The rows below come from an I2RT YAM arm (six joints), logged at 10 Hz.
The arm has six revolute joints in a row. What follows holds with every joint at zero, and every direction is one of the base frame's.
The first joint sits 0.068 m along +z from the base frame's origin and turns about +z.
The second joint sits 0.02 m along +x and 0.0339 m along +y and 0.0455 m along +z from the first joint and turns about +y.
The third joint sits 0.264 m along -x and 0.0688 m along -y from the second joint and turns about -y.
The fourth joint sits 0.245 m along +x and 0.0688 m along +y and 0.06 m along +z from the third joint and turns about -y.
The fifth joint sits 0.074 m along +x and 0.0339 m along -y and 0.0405 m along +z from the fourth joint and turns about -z.
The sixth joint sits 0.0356 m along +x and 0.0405 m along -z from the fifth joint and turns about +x.
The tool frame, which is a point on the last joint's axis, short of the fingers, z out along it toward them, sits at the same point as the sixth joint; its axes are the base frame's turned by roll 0, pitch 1.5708 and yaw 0 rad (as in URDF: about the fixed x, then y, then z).
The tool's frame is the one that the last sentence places.
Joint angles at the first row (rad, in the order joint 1, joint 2, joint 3, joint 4, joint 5, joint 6):
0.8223 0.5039 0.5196 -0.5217 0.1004 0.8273
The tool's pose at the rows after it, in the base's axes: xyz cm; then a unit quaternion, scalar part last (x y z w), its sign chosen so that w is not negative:
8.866 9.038 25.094 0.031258 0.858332 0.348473 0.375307
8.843 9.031 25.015 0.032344 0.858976 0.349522 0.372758
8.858 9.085 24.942 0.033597 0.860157 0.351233 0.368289
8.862 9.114 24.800 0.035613 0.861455 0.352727 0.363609
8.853 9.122 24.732 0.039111 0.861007 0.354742 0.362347
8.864 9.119 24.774 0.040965 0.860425 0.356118 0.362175
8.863 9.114 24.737 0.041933 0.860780 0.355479 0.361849
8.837 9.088 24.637 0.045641 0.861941 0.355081 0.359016
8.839 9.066 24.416 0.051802 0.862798 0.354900 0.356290
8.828 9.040 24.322 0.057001 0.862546 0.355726 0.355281
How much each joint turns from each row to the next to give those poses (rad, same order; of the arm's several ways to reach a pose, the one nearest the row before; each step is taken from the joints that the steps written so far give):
-0.0001 -0.0152 -0.0073 0.0001 -0.0034 0.0100
0.0001 -0.0012 -0.0023 -0.0015 -0.0033 0.0047
0.0003 0.0034 -0.0010 -0.0001 -0.0062 0.0070
-0.0004 0.0014 -0.0037 0.0000 -0.0060 0.0081
0.0011 -0.0014 -0.0033 0.0030 0.0006 0.0088
-0.0010 0.0000 0.0010 0.0011 -0.0008 0.0037
0.0002 0.0000 -0.0009 -0.0009 0.0014 0.0016
0.0003 -0.0011 -0.0021 -0.0044 0.0008 0.0087
-0.0006 -0.0018 -0.0072 0.0006 0.0023 0.0124
0.0001 -0.0025 -0.0038 0.0008 0.0030 0.0104

